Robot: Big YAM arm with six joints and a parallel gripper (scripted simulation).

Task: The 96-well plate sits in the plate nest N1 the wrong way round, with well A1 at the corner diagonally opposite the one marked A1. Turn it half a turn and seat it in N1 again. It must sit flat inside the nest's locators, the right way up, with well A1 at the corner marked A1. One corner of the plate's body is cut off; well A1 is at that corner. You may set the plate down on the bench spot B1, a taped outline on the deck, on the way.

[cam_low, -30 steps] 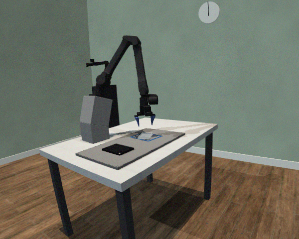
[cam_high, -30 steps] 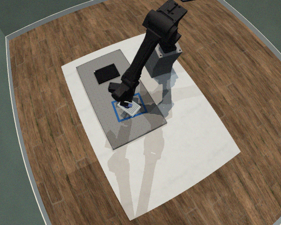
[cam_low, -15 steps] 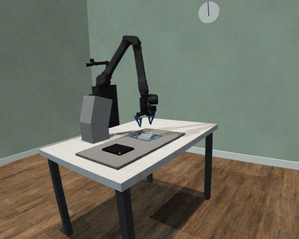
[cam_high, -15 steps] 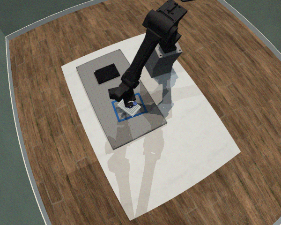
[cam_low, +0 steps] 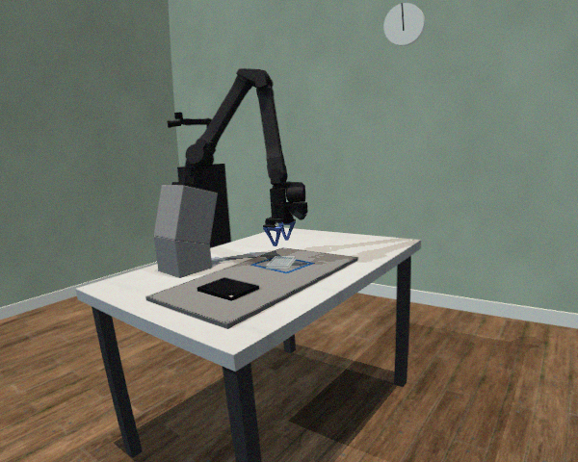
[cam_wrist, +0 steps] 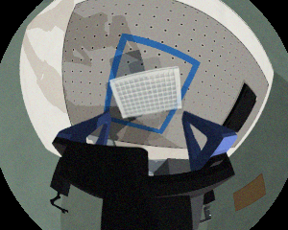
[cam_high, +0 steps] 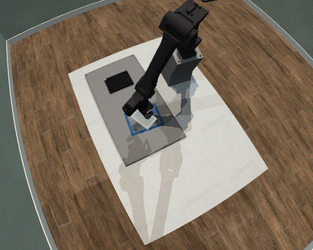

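My hand is 8 cm above the white 96-well plate. The rest, counted from my hand: white A1 mark (36 cm to the right, 11 cm ahead, 8 cm below); black plate nest N1 (31 cm to the right, 8 cm below, 3 cm ahead).
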